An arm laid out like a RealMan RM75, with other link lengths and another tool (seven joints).
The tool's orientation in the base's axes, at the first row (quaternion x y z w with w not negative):
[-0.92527, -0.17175, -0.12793, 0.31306]
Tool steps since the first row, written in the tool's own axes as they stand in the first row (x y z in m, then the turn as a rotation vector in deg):
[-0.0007, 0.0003, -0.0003, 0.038, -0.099, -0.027]
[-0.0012, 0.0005, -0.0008, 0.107, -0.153, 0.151]
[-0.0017, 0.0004, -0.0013, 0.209, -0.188, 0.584]
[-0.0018, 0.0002, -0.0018, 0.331, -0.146, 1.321]
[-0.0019, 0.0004, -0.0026, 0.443, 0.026, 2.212]
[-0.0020, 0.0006, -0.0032, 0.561, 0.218, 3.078]
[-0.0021, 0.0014, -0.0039, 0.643, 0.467, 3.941]
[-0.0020, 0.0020, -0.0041, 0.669, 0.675, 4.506]
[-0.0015, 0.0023, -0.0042, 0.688, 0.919, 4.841]
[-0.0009, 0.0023, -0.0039, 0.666, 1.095, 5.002]
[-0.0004, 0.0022, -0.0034, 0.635, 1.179, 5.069]
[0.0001, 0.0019, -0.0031, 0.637, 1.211, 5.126]
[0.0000, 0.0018, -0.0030, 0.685, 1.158, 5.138]
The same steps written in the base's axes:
[-0.0006, -0.0006, -0.0002, -0.008, 0.066, 0.087]
[-0.0010, -0.0012, -0.0001, 0.056, 0.234, 0.002]
[-0.0016, -0.0015, 0.0002, 0.190, 0.554, -0.278]
[-0.0018, -0.0017, 0.0007, 0.413, 1.011, -0.827]
[-0.0019, -0.0024, 0.0011, 0.699, 1.465, -1.567]
[-0.0020, -0.0029, 0.0015, 0.994, 1.889, -2.297]
[-0.0019, -0.0040, 0.0015, 1.279, 2.261, -3.068]
[-0.0016, -0.0045, 0.0014, 1.458, 2.465, -3.606]
[-0.0010, -0.0047, 0.0015, 1.616, 2.496, -3.989]
[-0.0004, -0.0044, 0.0015, 1.687, 2.460, -4.215]
[0.0001, -0.0039, 0.0013, 1.701, 2.432, -4.322]
[0.0004, -0.0033, 0.0014, 1.723, 2.444, -4.382]
[0.0003, -0.0032, 0.0014, 1.747, 2.503, -4.347]

